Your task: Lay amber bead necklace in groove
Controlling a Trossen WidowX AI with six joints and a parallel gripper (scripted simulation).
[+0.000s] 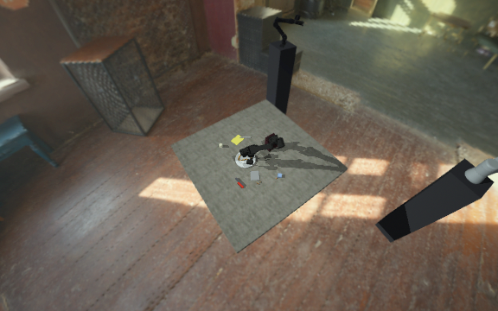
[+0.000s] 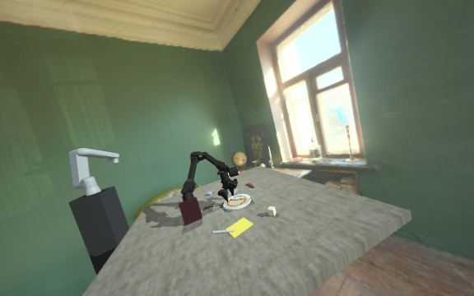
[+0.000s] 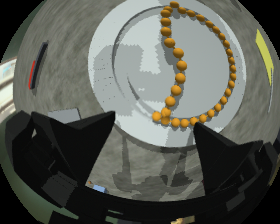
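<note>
Now: the board 40 mm ahead of my gripper tip, 50 mm to the right of it and 20 mm below it. From my gripper tip the other things lie so: red tool 210 mm ahead, 160 mm to the left, 10 mm below; grey square 50 mm ahead, 150 mm to the left, 20 mm below; small blue piece 150 mm behind, 270 mm to the left, 10 mm below.
</note>
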